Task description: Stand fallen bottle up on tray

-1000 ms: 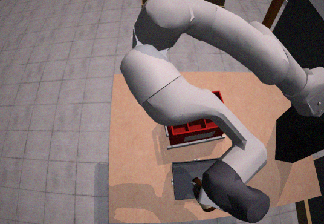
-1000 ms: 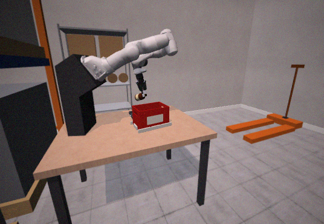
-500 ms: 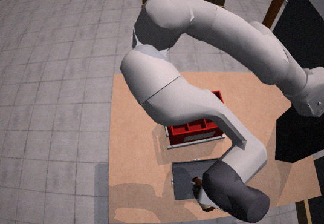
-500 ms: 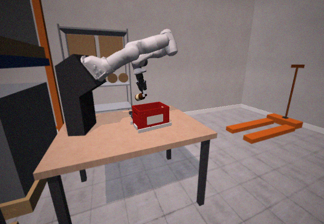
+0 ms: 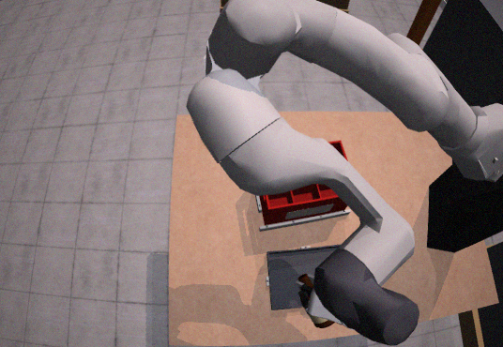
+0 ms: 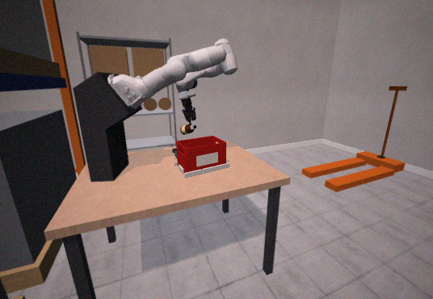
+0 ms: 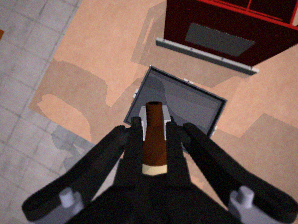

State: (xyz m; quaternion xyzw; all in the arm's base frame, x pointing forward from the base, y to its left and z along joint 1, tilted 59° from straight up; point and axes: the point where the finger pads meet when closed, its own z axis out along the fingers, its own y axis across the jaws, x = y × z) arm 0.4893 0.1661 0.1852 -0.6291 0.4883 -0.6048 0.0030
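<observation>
Now: the bottle 10 mm behind my hand, 40 mm to the left of it and 40 mm below it. From my hand the other things lie so: crate 160 mm behind, 290 mm to the right, 130 mm below; then grey tray 60 mm behind, 20 mm to the right, 210 mm below.
</observation>
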